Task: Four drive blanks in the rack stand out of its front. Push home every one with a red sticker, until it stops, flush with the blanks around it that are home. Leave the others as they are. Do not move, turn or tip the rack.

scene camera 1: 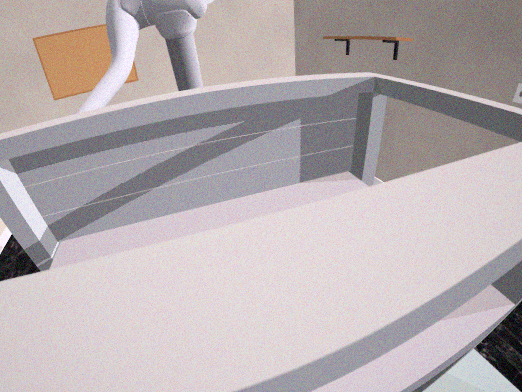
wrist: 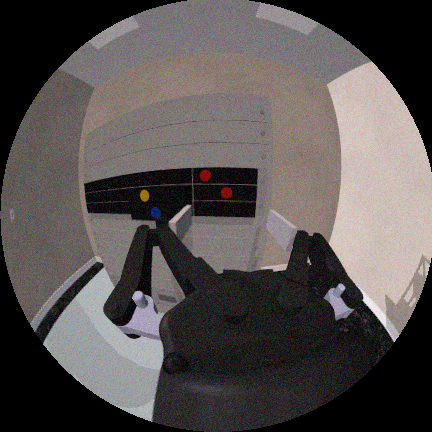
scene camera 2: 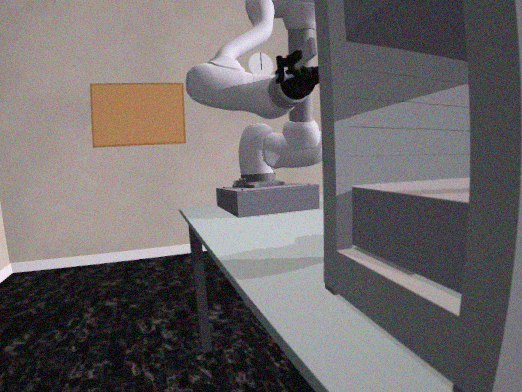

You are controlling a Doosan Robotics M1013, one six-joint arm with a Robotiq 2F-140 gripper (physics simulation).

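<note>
The grey rack (scene camera 1: 250,92) (scene camera 2: 492,150) (wrist: 175,132) stands on the table. In the wrist view its front shows a band of black drive blanks. At the right of the band, a blank (wrist: 237,176) with a red sticker is in the top row and another blank (wrist: 207,193) with a red sticker is in the middle row; how far each stands out I cannot tell. A blank with a yellow sticker (wrist: 144,195) and one with a blue sticker (wrist: 156,212) stand out to the left. My gripper (wrist: 230,216) is open and empty before the rack, below the red-stickered blanks; its left finger is near the blue sticker.
The pale table (scene camera 2: 280,295) (wrist: 90,345) carries the arm's grey base block (scene camera 2: 275,199). Grey panels of the rack lie above and below the black band. An orange board (scene camera 1: 82,62) (scene camera 2: 137,115) and a wall shelf (scene camera 1: 367,38) are on the walls.
</note>
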